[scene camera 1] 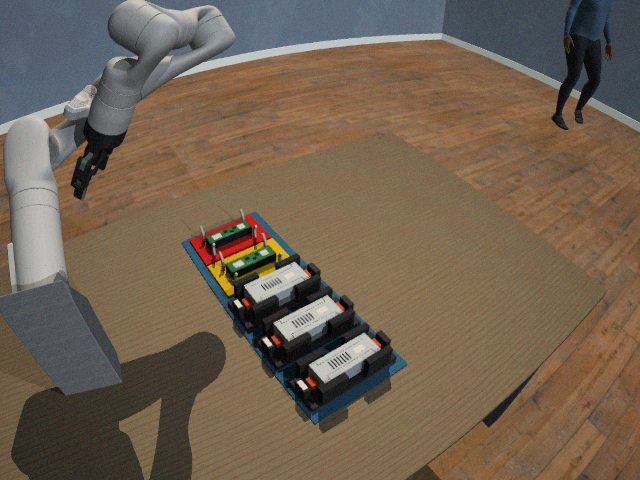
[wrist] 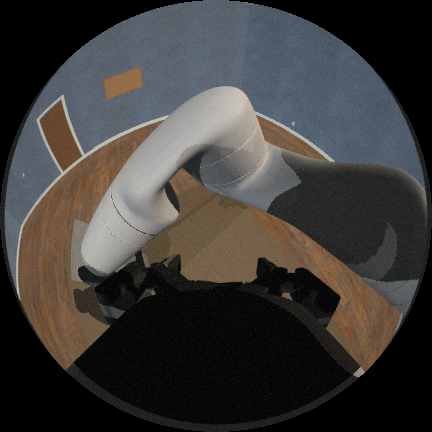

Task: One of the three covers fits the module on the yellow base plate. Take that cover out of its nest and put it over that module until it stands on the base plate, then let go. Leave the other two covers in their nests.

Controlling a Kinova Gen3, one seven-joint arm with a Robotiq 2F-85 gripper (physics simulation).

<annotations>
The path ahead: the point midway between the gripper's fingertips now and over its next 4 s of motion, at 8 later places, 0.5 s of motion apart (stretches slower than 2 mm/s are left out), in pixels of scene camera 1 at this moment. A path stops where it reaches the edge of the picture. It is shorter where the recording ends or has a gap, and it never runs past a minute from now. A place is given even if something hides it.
The gripper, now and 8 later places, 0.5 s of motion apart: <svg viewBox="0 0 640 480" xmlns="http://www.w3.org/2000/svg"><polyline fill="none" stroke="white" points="89,182 93,181 108,177 126,171 142,166 154,161 155,162 154,164 155,164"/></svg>
</annotations>
